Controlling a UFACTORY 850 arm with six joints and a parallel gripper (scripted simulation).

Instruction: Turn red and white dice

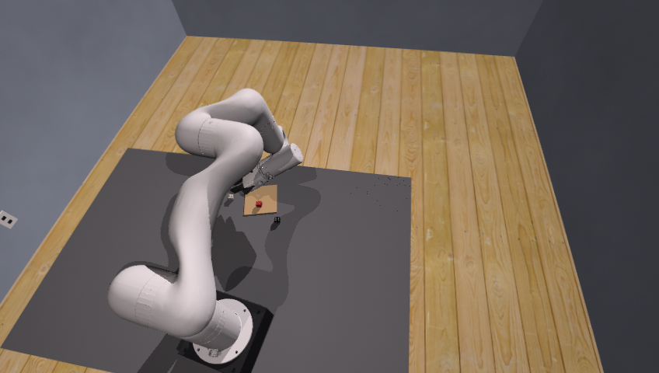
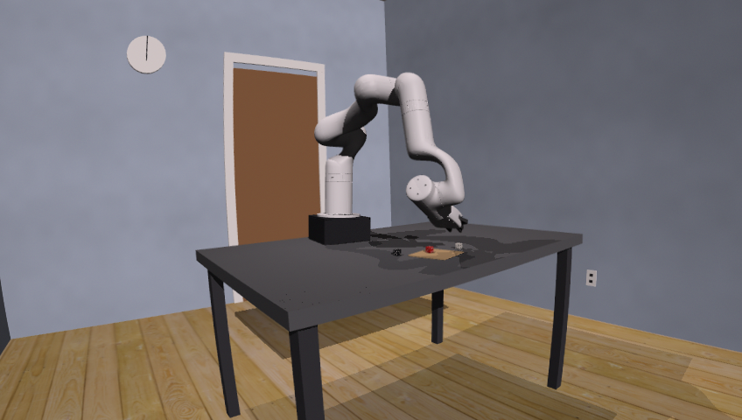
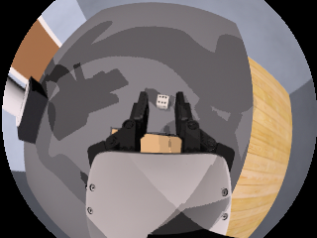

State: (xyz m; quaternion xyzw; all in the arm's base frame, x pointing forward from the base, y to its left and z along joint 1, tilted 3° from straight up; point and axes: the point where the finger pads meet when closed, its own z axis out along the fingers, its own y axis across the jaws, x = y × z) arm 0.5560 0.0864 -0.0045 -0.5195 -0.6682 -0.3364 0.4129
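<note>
Right now my hand is 80 mm above the white die, 40 mm to the right of it and 10 mm past it. The rest, counted from my hand: red die: 90 mm to the right, 70 mm below, 40 mm behind; tan mat: 90 mm to the right, 90 mm below, 10 mm behind; black die: 180 mm to the right, 110 mm behind, 80 mm below.
</note>
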